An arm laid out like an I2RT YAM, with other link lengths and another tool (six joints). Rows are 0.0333 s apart.
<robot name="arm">
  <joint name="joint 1" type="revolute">
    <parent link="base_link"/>
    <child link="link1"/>
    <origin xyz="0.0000 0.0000 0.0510"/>
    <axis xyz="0 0 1"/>
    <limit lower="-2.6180" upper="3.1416"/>
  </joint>
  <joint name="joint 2" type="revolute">
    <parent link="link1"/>
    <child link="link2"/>
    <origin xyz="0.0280 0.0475 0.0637"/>
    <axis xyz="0 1 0"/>
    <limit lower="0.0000" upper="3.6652"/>
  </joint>
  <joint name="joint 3" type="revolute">
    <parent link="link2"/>
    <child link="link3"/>
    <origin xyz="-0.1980 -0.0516 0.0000"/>
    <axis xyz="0 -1 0"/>
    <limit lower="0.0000" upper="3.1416"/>
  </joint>
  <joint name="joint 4" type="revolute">
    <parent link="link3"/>
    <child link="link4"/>
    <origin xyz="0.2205 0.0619 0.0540"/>
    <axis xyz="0 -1 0"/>
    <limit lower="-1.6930" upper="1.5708"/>
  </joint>
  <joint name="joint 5" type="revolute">
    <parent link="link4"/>
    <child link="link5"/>
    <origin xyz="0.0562 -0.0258 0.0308"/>
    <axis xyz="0 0 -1"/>
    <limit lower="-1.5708" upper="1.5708"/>
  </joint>
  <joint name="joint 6" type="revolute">
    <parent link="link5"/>
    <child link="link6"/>
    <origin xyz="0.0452 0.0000 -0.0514"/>
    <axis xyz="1 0 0"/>
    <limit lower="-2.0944" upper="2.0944"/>
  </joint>
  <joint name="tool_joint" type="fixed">
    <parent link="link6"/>
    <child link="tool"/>
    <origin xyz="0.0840 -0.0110 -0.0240" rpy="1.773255 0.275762 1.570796"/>
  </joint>
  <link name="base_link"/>
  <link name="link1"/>
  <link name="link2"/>
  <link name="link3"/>
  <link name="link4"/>
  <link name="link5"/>
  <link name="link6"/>
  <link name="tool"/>
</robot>
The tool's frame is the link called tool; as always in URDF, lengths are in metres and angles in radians.
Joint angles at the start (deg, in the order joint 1, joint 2, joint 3, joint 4, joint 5, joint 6): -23.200, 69.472, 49.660, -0.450, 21.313, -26.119
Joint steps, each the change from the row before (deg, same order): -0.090, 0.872, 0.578, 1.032, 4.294, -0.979; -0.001, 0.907, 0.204, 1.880, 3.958, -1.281; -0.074, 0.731, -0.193, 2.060, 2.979, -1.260; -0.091, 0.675, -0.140, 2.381, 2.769, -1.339; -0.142, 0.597, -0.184, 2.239, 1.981, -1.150; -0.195, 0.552, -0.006, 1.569, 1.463, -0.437; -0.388, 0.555, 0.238, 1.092, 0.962, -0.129; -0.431, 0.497, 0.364, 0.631, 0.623, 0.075
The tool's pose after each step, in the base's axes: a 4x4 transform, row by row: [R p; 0 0 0 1], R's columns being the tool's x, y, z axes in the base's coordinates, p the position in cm. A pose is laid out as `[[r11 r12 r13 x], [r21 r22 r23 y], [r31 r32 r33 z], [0 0 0 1]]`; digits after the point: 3 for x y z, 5 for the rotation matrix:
[[0.32634 0.83013 0.45210 28.539], [0.57874 0.20269 -0.78992 -16.915], [-0.74737 0.51943 -0.41428 18.652], [0 0 0 1]]
[[0.35366 0.84480 0.40154 28.175], [0.52689 0.17477 -0.83177 -17.582], [-0.77286 0.50573 -0.38331 18.992], [0 0 0 1]]
[[0.37203 0.85501 0.36131 27.872], [0.48360 0.15371 -0.86169 -18.094], [-0.79229 0.49531 -0.35630 19.165], [0 0 0 1]]
[[0.39185 0.86099 0.32425 27.616], [0.43913 0.13467 -0.88827 -18.573], [-0.80846 0.49046 -0.32532 19.463], [0 0 0 1]]
[[0.40738 0.86376 0.29660 27.444], [0.40374 0.12097 -0.90684 -18.956], [-0.81917 0.48917 -0.29945 19.688], [0 0 0 1]]
[[0.42368 0.86331 0.27420 27.305], [0.37941 0.10574 -0.91917 -19.272], [-0.82252 0.49347 -0.28275 19.833], [0 0 0 1]]
[[0.43939 0.86115 0.25563 27.194], [0.36147 0.09101 -0.92793 -19.627], [-0.82236 0.50013 -0.27129 19.982], [0 0 0 1]]
[[0.45261 0.85861 0.24072 27.104], [0.34907 0.07781 -0.93386 -19.957], [-0.82055 0.50670 -0.26449 20.109], [0 0 0 1]]

